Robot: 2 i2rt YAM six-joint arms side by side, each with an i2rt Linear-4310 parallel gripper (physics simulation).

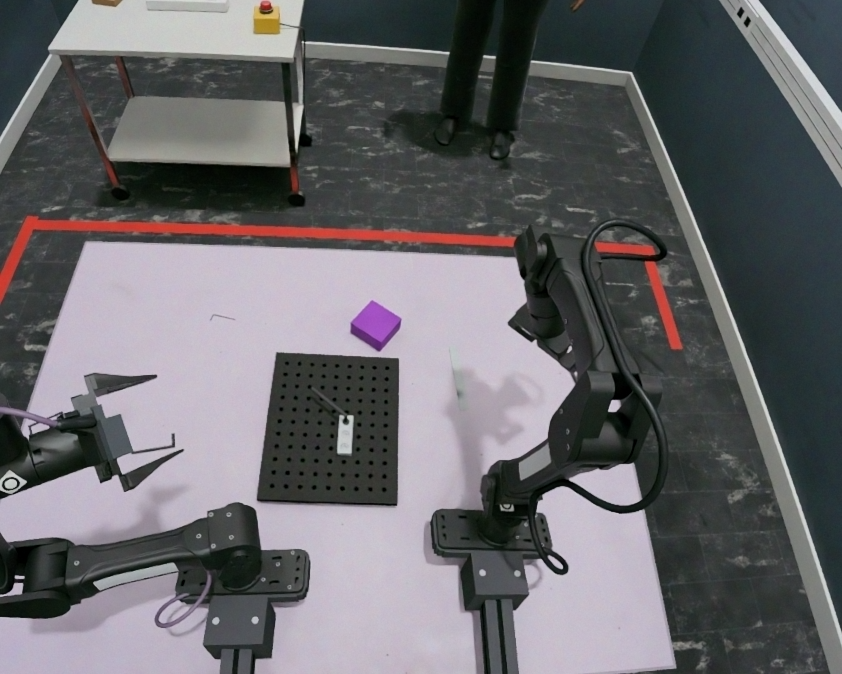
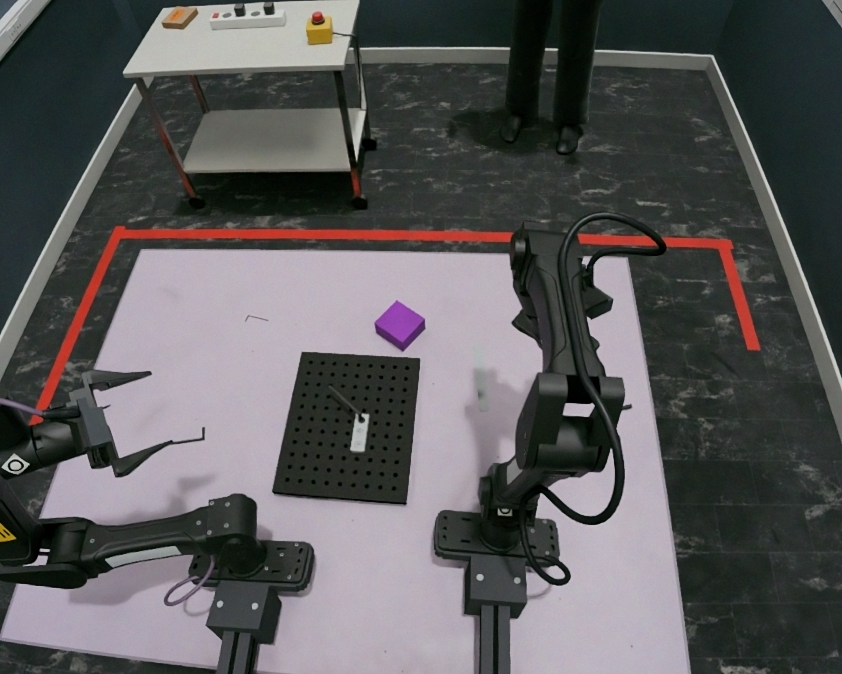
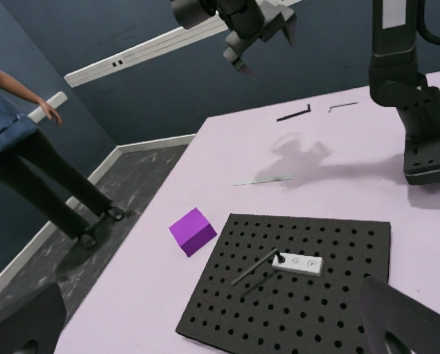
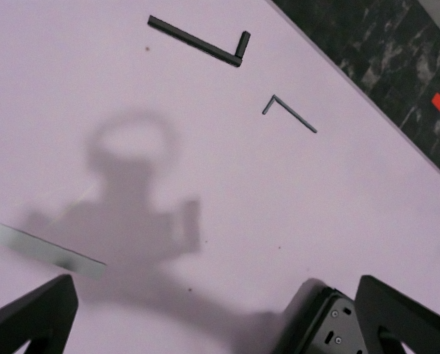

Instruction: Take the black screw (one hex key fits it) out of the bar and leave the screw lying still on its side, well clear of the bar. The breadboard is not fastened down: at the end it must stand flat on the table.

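Frame: origin at the left arm's base, x ahead, y left, z up, level; millimetres.
Where they show: left gripper, fingertip midpoint: (image 1: 170,412) (image 2: 162,406) (image 3: 212,293); right gripper, fingertip midpoint: (image 1: 553,355) (image 3: 274,62) (image 4: 216,288); left arm's base, origin of the base link: (image 1: 242,573) (image 2: 249,561); right arm's base, origin of the base link: (image 1: 493,531) (image 2: 497,536) (image 3: 431,134).
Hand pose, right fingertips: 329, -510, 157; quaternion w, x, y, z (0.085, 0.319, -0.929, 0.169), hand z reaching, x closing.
Each offset is from my right fingertips to the top centre of the thing, as dx, dy, dz. "spot": to the spot under its first point.
The white bar (image 1: 344,444) (image 2: 358,441) (image 3: 295,270) lies on the black breadboard (image 1: 327,494) (image 2: 340,494) (image 3: 260,219), which rests flat. The black screw {spot: -52, +354, -173} (image 1: 345,420) (image 2: 361,418) (image 3: 281,258) is at the bar's far end. A hex key {-22, +385, -154} (image 1: 326,401) (image 2: 344,399) (image 3: 254,267) has its short arm at the screw; its long arm hangs above the board towards the back left. How deep the key sits is hidden. My left gripper (image 1: 169,414) (image 2: 161,406) is open, left of the board. My right gripper (image 3: 274,62) (image 4: 216,288) is open and raised at the right.
A purple block {+180, +298, -182} (image 1: 375,323) (image 2: 400,324) (image 3: 192,232) sits behind the board. A pale strip {+71, +124, -220} (image 1: 456,379) (image 2: 481,383) (image 4: 50,254) lies to its right. Loose keys lie at the back left (image 1: 223,316), near the left gripper (image 2: 189,440), and at the right: a thick key {+55, -148, -214} (image 4: 195,42) and thin key {-82, -137, -218} (image 4: 295,115).
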